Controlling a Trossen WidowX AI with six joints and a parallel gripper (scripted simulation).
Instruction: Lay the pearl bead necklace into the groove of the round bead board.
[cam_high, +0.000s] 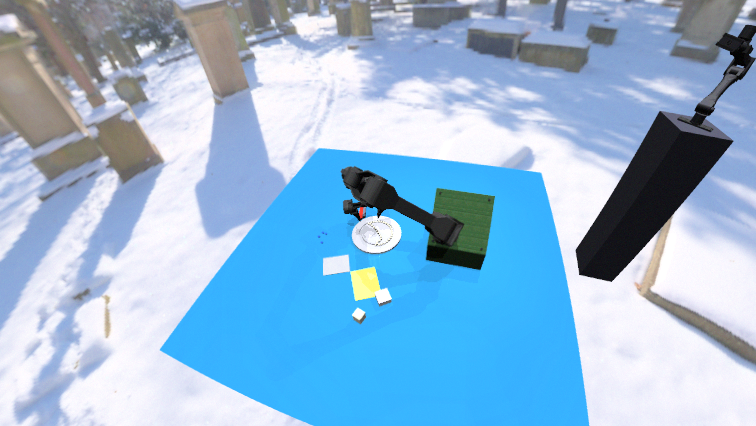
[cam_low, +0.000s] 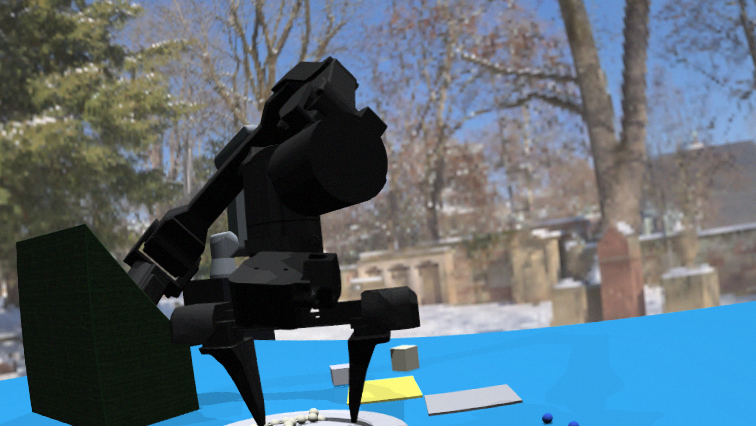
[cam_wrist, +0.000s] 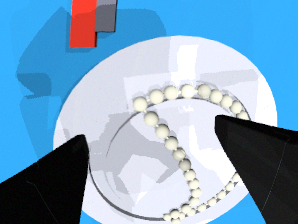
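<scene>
Right now the round white bead board is 4 cm to the left of my gripper tip, 4 cm behind it and 3 cm below it. Round my gripper tip: red object (7 cm to the right, 6 cm ahead, 4 cm below); grey tile (22 cm to the left, 5 cm ahead, 4 cm below); white strip (24 cm to the right, 10 cm ahead, 4 cm below).
</scene>
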